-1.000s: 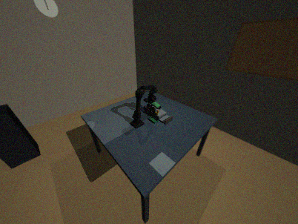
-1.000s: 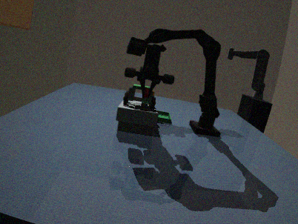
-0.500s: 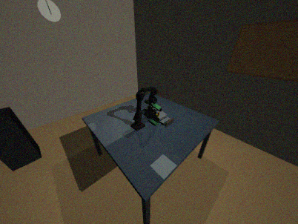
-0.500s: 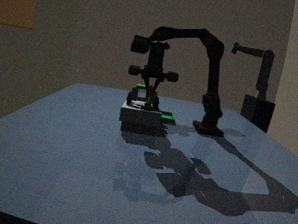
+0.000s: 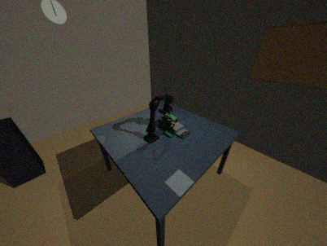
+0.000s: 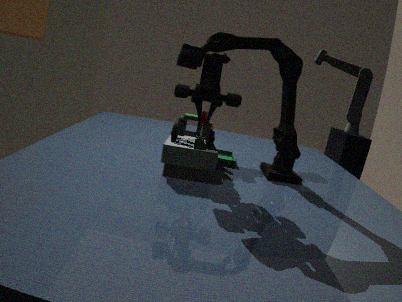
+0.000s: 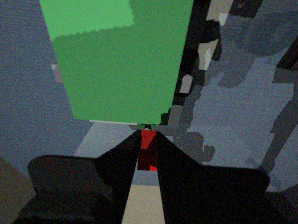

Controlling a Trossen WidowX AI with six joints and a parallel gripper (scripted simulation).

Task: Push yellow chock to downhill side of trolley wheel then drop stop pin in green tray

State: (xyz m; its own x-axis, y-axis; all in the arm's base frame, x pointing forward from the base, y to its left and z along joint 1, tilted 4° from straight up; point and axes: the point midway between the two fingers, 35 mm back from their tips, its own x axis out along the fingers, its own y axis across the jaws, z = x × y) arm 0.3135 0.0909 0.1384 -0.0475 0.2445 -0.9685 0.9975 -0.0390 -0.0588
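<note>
Right now the green tray is 110 mm behind my gripper tip, 200 mm to the right of it and 160 mm below it. The rest, counted from my gripper tip: grey ramp: 20 mm ahead, 100 mm to the right, 100 mm below; then red-headed stop pin: right at my gripper tip; then green-topped trolley: 20 mm ahead, 90 mm to the right, 40 mm below.
</note>
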